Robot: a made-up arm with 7 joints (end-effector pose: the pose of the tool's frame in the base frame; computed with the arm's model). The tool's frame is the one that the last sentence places. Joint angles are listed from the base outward.
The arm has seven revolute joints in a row. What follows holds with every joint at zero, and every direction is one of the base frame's.
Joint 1 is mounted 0.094 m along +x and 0.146 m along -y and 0.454 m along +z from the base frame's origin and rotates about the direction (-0.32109, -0.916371, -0.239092).
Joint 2 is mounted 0.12 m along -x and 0.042 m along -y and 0.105 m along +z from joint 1 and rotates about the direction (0.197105, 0.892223, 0.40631).
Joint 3 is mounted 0.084 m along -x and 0.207 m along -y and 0.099 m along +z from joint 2 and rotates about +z.
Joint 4 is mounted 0.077 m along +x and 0.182 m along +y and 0.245 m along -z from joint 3 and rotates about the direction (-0.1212, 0.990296, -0.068).
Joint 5 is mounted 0.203 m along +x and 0.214 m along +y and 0.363 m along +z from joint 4 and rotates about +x.
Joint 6 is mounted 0.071 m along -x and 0.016 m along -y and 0.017 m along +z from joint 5 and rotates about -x.
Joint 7 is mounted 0.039 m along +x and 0.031 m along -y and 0.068 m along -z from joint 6 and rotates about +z.
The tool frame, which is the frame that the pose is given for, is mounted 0.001 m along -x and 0.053 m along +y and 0.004 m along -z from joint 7; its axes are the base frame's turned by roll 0, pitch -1.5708 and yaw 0 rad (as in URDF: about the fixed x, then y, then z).
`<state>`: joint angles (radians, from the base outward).
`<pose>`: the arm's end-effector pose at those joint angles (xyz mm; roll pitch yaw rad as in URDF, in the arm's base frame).
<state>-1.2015 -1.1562 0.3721 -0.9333 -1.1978 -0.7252 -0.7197</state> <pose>-85.1 -118.9 826.2 2.6650 -0.7164 2.8906</pose>
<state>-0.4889 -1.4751 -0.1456 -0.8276 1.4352 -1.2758 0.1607</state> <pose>-166.1 71.1 642.9 -2.8332 -0.0561 -0.9489</pose>
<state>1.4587 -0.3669 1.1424 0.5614 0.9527 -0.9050 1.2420</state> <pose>130.4 158.5 13.7 -2.4113 -0.9575 -2.1171</pose>
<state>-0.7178 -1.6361 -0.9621 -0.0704 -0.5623 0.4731 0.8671</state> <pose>30.7 -406.2 945.5 -1.7138 -1.0129 0.8071</pose>
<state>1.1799 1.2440 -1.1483 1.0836 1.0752 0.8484 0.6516</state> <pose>414.4 -516.3 274.8 0.4274 -0.6730 -1.1112</pose>
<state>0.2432 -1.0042 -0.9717 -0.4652 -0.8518 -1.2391 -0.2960</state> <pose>-150.7 -175.6 919.5 1.9762 0.1925 2.5602</pose>
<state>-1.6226 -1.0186 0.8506 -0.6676 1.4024 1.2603 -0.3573</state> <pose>36.0 -219.9 909.5 1.5840 -0.7186 -1.2795</pose>
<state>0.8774 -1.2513 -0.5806 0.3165 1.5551 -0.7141 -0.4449</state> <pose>-442.0 -76.3 788.1 -2.8651 0.4892 -1.1208</pose>
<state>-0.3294 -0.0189 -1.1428 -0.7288 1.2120 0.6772 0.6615</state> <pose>314.0 -217.2 684.7 -3.1025 -0.9580 2.9424</pose>
